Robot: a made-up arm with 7 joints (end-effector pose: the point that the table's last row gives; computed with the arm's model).
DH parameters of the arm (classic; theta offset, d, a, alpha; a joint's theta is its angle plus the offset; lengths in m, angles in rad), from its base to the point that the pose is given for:
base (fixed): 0.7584 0 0.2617 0
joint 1: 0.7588 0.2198 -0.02 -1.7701
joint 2: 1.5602 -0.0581 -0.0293 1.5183
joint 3: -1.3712 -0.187 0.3 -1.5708
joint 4: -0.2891 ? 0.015 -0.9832
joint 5: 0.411 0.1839 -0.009 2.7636
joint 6: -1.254 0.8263 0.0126 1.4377
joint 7: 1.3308 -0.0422 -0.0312 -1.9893
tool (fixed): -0.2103 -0.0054 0 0
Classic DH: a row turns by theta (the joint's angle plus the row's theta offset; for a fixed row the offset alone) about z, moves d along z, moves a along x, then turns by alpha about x.
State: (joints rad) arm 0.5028 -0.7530 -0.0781 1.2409 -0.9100 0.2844 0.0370
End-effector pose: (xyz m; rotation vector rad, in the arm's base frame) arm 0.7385 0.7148 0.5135 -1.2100 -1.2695 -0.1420
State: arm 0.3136 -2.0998 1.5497 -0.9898 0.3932 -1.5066 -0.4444
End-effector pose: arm 0.4002 -0.0575 0.3050 -0.2785 0.6318 -0.8462
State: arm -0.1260 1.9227 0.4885 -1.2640 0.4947 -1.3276 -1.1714
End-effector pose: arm 0.1814 0.4031 0.0529 -1.2775 -2.2949 -1.4429
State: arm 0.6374 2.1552 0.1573 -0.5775 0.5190 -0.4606 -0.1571
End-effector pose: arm 0.4219 0.1717 -0.1090 0.1337 1.9991 -0.1876
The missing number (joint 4, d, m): 0.0904
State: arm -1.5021 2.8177 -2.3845 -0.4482 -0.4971 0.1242 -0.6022
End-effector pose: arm -0.1156 0.0159 0.1920 -0.3683 -1.8870 1.5706
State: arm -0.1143 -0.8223 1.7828 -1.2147 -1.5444 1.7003 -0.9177
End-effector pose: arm 0.4369 -0.3223 0.0915 -1.6327 1.8356 -1.8901
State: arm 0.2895 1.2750 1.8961 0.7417 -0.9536 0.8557 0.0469
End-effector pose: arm 0.1397 -0.0622 -0.2981 -1.4853 1.0363 1.0296
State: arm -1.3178 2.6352 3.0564 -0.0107 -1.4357 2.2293 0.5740
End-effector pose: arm -0.0352 -0.0400 0.1889 -0.2812 -0.7673 -2.6255
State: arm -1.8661 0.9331 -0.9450 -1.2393 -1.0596 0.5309 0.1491
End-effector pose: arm -0.0885 0.4628 0.3370 -0.9652 -0.7461 1.6359
